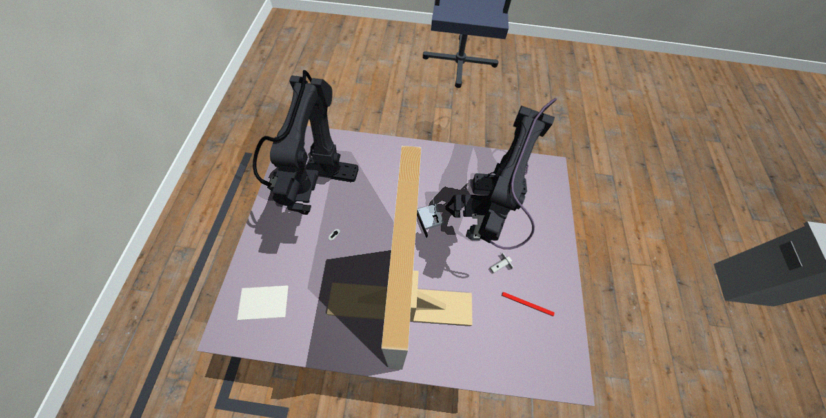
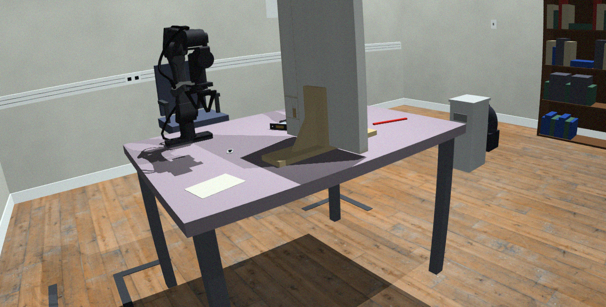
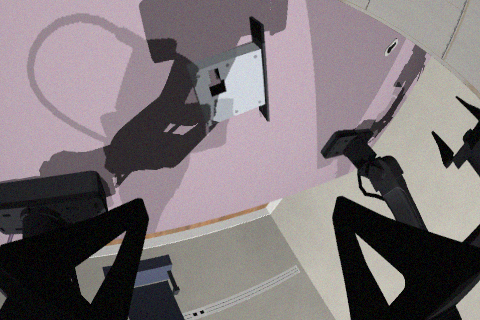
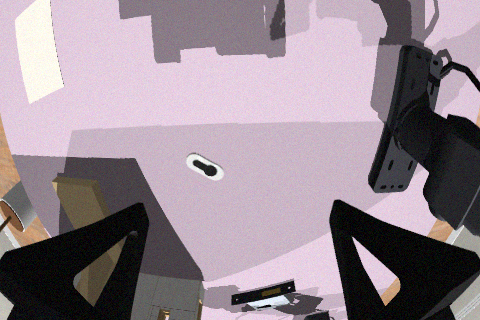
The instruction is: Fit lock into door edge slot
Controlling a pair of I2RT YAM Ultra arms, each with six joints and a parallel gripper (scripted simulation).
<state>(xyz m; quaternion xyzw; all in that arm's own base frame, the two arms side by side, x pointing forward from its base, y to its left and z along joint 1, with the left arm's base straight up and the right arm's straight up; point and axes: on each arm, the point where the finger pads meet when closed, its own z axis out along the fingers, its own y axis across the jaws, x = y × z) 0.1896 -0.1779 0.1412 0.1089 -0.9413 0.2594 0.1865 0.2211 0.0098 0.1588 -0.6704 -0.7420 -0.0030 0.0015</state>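
Note:
Right now my left hand is 160 mm above the lock, 80 mm to the left of it and 30 mm past it. The rest, counted from my left hand: red rod (260 mm to the left, 240 mm ahead, 170 mm below); cylinder piece (180 mm to the left, 160 mm below, 110 mm ahead); keyhole plate (420 mm to the right, 170 mm below, 70 mm ahead).

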